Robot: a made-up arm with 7 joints. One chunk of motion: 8 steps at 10 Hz.
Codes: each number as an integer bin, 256 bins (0 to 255) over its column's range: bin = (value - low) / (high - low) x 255, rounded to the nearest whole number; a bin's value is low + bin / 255 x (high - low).
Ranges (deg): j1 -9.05..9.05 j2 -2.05..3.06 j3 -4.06..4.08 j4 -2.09..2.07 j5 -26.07..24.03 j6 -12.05..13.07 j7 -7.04..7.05
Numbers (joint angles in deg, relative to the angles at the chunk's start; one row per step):
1: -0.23 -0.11 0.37 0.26 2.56 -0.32 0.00
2: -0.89 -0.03 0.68 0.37 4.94 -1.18 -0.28
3: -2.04 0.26 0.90 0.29 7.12 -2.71 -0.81
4: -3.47 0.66 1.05 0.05 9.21 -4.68 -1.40
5: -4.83 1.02 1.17 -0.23 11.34 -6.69 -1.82
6: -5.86 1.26 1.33 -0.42 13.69 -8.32 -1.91
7: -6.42 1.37 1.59 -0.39 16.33 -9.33 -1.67
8: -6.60 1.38 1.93 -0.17 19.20 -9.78 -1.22
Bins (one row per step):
1: 124 97 139 144 146 119 127
2: 115 101 148 151 158 110 122
3: 99 115 155 146 169 95 113
4: 79 135 160 131 180 75 102
5: 59 153 164 114 190 54 94
6: 45 165 169 102 202 38 93
7: 37 171 177 104 216 28 97
8: 35 171 188 118 230 23 105

